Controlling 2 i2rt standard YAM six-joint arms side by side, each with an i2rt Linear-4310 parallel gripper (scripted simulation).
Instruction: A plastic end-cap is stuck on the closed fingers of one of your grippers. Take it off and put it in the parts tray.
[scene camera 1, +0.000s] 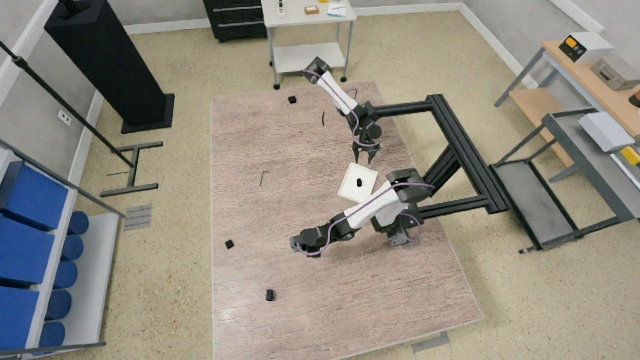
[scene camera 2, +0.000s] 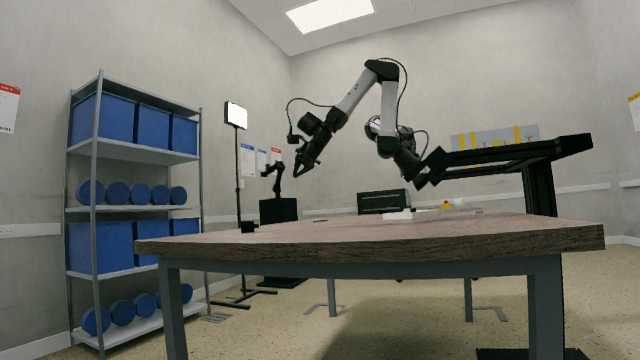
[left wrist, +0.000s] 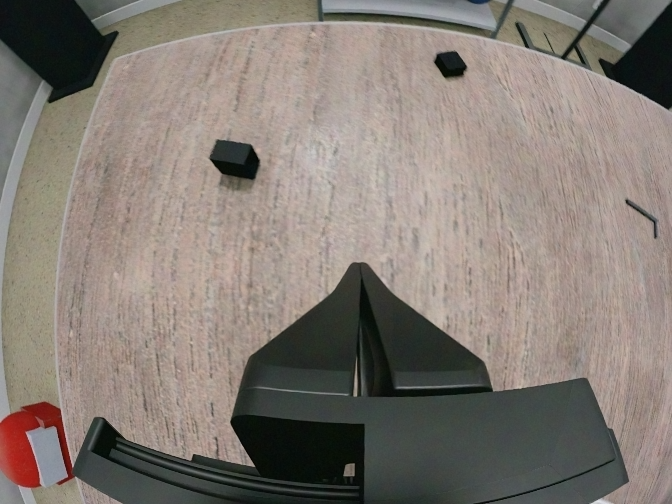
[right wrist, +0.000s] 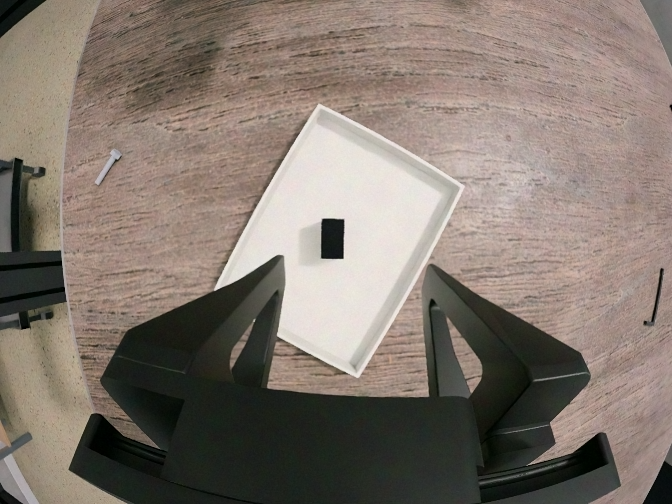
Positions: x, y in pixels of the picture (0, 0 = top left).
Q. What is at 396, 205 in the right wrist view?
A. A white parts tray.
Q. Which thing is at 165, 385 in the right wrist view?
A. My right gripper.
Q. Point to my left gripper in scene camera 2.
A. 294, 177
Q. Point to a white parts tray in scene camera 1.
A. At 348, 189
